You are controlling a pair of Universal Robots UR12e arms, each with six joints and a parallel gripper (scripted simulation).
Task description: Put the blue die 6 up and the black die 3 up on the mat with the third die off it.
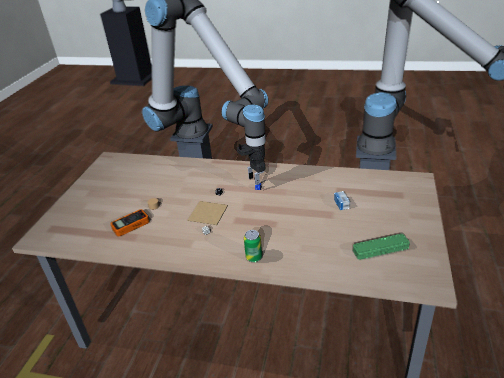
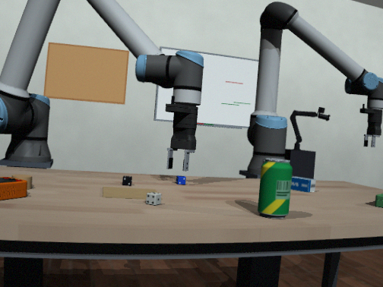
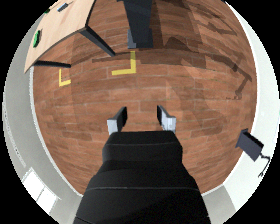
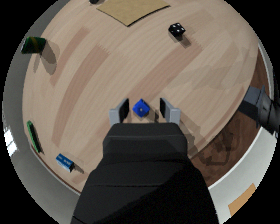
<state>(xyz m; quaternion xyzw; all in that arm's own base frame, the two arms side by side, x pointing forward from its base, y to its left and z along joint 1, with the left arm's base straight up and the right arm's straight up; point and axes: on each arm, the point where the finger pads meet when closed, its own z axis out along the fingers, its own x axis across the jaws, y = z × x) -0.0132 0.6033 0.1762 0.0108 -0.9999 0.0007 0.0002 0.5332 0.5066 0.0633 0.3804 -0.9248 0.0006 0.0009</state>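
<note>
Right now my right hand is 10 mm past the blue die, 20 mm to the right of it and 50 mm above it. The rest, counted from my right hand: black die 70 mm ahead, 160 mm to the right, 50 mm below; white die 340 mm ahead, 120 mm to the right, 50 mm below; tan mat 220 mm ahead, 160 mm to the right, 60 mm below.
</note>
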